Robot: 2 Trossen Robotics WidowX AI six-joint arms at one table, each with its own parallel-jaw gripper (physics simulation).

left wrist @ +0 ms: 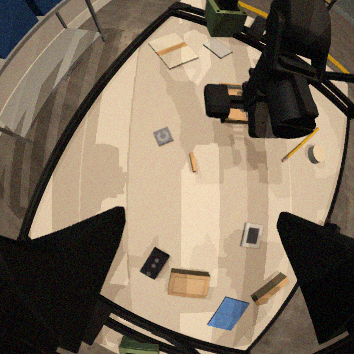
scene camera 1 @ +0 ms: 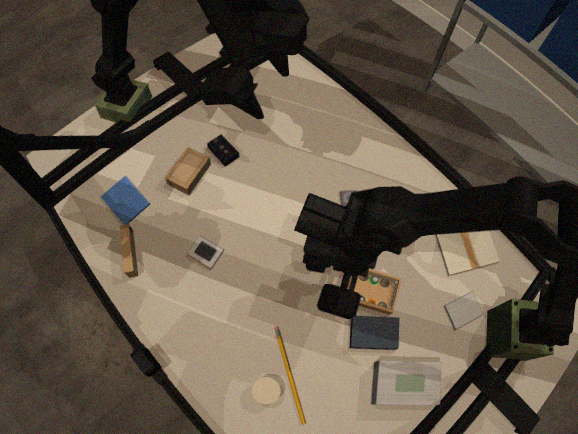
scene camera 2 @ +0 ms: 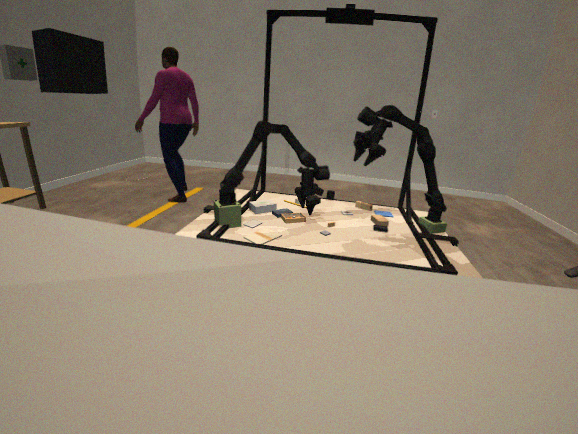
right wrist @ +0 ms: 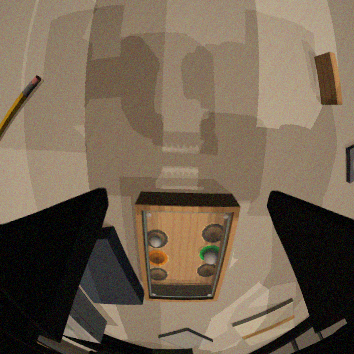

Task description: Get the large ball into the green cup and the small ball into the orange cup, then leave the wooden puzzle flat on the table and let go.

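Where they show: left gripper, fingertip midpoint: [left wrist: 205, 218] [scene camera 1: 273, 95] [scene camera 2: 359, 163]; right gripper, fingertip midpoint: [left wrist: 240, 121] [scene camera 1: 339, 275] [scene camera 2: 306, 211] [right wrist: 190, 198]; left arm's base at its link origin: [scene camera 1: 120, 93] [scene camera 2: 433, 219]; right arm's base at its link origin: [left wrist: 226, 4] [scene camera 1: 533, 326] [scene camera 2: 227, 202].
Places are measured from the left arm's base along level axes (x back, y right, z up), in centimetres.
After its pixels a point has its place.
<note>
The wooden puzzle [scene camera 1: 382, 308] @[z -3.0, x -70.4, y 26.0 cm] [scene camera 2: 295, 220] @[z -4.0, x -67.4, y 19.4 cm] [left wrist: 235, 121] @[z -4.1, x -62.1, y 22.8 cm] [right wrist: 187, 206] @[z -3.0, x -62.1, y 23.0 cm] lies flat on the table. In the right wrist view the large grey ball [right wrist: 210, 257] @[z -3.9, x -67.2, y 20.6 cm] is in the green cup [right wrist: 204, 249] @[z -3.2, x -65.8, y 21.4 cm], and the small ball [right wrist: 156, 241] @[z -4.1, x -66.0, y 25.1 cm] sits in a plain dark cup beside the orange cup [right wrist: 158, 258] @[z -3.2, x -66.9, y 24.8 cm], which holds no ball. My right gripper [right wrist: 190, 198] @[z -1.2, x -60.7, y 23.1 cm] [scene camera 2: 306, 209] @[z -1.2, x -60.7, y 23.1 cm] is open and empty above the puzzle, its fingers apart from the sides. My left gripper [scene camera 1: 274, 96] @[z 25.5, x -42.9, y 10.3 cm] [scene camera 2: 361, 162] @[z 25.5, x -42.9, y 10.3 cm] [left wrist: 205, 218] @[z 25.5, x -42.9, y 10.3 cm] is open and empty, high over the far side of the table.
A dark navy box [scene camera 1: 374, 332] @[z -3.4, x -70.4, y 30.7 cm] [right wrist: 115, 270] @[z -3.4, x -69.2, y 28.6 cm] lies close beside the puzzle. A grey case [scene camera 1: 425, 392] @[z -1.1, x -82.7, y 39.2 cm], a pencil [scene camera 1: 290, 375] @[z -4.4, x -58.6, y 43.0 cm] [left wrist: 300, 145] @[z -4.4, x -57.5, y 42.0 cm] and a round disc [scene camera 1: 266, 390] @[z -2.5, x -55.6, y 47.2 cm] lie near it. A small wooden block [left wrist: 193, 162] @[z -3.1, x -51.5, y 12.4 cm] [right wrist: 327, 79] @[z -3.9, x -52.0, y 12.6 cm] lies between the two arms.
</note>
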